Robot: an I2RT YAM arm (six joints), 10 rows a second.
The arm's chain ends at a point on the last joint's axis. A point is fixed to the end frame.
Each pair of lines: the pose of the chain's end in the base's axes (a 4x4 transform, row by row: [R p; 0 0 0 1], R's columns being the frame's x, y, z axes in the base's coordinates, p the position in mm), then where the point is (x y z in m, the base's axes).
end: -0.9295 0.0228 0.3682 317.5; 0.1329 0.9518 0.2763 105.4; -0.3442 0.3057 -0.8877 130.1; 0 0 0 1
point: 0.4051 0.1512 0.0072
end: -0.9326 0.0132 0.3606 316.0; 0.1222 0.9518 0.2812 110.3; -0.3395 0.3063 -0.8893 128.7; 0 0 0 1
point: 0.4024 0.1572 0.0054
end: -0.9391 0.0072 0.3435 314.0; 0.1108 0.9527 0.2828 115.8; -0.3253 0.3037 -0.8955 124.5; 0 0 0 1
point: 0.3979 0.1633 -0.0002
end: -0.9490 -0.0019 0.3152 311.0; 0.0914 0.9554 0.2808 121.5; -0.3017 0.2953 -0.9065 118.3; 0 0 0 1
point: 0.3908 0.1694 -0.0090
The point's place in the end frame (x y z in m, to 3 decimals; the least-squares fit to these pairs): -0.033 0.008 0.154
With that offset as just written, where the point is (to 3 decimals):
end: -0.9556 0.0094 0.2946 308.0; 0.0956 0.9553 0.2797 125.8; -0.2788 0.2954 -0.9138 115.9; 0 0 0 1
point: 0.385 0.173 -0.013
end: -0.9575 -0.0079 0.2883 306.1; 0.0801 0.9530 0.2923 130.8; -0.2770 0.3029 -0.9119 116.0; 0 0 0 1
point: 0.382 0.181 -0.013
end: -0.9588 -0.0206 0.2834 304.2; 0.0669 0.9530 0.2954 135.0; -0.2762 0.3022 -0.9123 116.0; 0 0 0 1
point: 0.379 0.186 -0.013
